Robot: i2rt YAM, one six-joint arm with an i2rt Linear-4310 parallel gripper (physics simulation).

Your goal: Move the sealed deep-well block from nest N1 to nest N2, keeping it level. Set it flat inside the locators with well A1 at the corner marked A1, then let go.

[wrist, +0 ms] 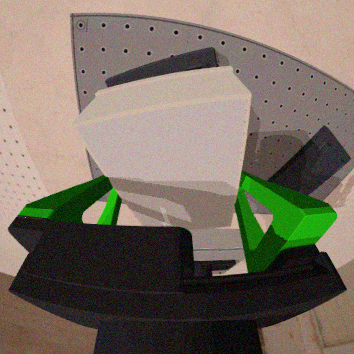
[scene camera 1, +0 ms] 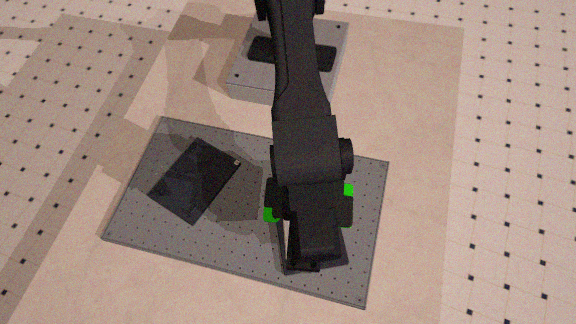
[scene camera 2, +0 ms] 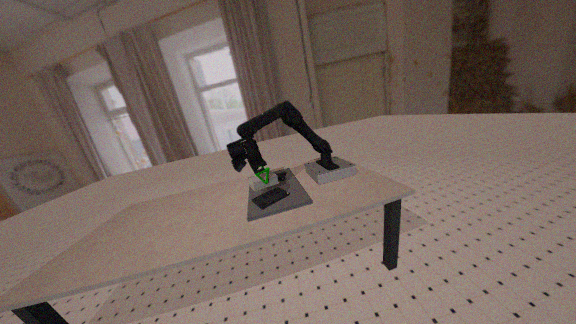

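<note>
The pale deep-well block is between the green fingers of my gripper, which is shut on its sides. The block hangs above nest N1, a dark tray, with a gap between them; it looks roughly level. In scene camera 1 the arm hides most of the block and of N1. Nest N2 is a dark tray set at an angle on the left in that view, in shadow, with a small pale mark at its right corner. Well A1 cannot be made out.
Both nests are on a grey perforated plate on the wooden table. The arm's base stands on a grey metal block behind the plate. The arm reaches over the right part of the plate in scene camera 1.
</note>
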